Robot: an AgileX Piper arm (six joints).
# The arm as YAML. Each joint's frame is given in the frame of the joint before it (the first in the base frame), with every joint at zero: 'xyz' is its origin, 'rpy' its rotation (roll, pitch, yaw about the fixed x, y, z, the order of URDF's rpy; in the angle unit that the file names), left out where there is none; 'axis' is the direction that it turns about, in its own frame. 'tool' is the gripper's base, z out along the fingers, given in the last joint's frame.
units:
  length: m
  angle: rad
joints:
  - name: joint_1
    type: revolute
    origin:
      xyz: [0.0, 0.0, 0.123]
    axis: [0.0, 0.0, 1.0]
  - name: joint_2
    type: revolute
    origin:
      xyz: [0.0, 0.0, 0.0]
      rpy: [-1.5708, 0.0, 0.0]
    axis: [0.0, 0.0, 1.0]
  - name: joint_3
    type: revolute
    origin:
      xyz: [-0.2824, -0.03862, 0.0]
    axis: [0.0, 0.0, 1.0]
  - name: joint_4
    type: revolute
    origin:
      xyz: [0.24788, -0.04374, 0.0]
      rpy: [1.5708, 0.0, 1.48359]
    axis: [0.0, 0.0, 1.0]
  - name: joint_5
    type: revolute
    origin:
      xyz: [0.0, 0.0, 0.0]
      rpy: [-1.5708, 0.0, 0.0]
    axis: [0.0, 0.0, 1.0]
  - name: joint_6
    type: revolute
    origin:
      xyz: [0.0, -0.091, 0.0]
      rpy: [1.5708, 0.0, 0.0]
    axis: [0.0, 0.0, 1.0]
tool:
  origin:
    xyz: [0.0, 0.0, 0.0]
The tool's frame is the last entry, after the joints.
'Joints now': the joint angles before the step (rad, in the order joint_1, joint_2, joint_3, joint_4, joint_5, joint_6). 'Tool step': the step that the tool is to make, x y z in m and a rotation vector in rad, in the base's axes. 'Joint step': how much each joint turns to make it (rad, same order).
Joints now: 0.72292 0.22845 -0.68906 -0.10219 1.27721 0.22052
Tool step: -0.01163 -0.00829 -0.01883 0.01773 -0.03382 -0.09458
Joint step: -0.10679 -0.10891 0.06842 0.00491 0.00156 -0.01495
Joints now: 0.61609 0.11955 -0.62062 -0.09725 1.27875 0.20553
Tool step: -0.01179 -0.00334 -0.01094 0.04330 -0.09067 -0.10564
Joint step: -0.13216 -0.10838 0.04587 0.01458 -0.03971 -0.02532
